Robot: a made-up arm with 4 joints.
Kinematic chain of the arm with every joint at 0, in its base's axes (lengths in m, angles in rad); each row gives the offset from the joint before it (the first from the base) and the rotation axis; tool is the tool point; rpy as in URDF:
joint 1: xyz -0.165 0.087 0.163 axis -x
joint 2: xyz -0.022 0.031 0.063 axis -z
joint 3: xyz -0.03 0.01 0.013 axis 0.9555 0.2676 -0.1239
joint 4: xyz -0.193 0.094 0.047 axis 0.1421 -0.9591 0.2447
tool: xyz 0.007 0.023 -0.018 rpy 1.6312 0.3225 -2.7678
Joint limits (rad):
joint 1: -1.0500..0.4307
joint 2: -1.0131..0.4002
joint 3: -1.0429..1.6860
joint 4: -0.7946..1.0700
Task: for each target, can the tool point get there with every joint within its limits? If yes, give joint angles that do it. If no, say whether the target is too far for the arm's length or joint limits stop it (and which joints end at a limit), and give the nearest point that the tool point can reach.
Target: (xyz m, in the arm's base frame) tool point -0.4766 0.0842 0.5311
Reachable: no: too far | nearest point -0.3717 0.0850 0.4195 | short by 0.153 m
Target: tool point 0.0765 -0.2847 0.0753
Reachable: no: too far | nearest point -0.2034 -0.1945 0.1841 | short by 0.314 m
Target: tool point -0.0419 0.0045 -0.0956
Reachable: no: joint limits stop it (at a limit: joint 2, joint 3, joint 4) | nearest point -0.3446 0.0442 0.0287 | short by 0.330 m
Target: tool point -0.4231 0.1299 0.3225
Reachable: yes | joints 0.2208 -0.5955 0.4028 -0.3575
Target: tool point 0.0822 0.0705 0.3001
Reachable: no: joint limits stop it (at a limit: joint 2, joint 3, joint 4) | nearest point -0.2034 0.0533 0.4432 | short by 0.320 m
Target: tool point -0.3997 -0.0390 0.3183
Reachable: yes | joints -0.7403 -0.5498 0.6115 0.3587
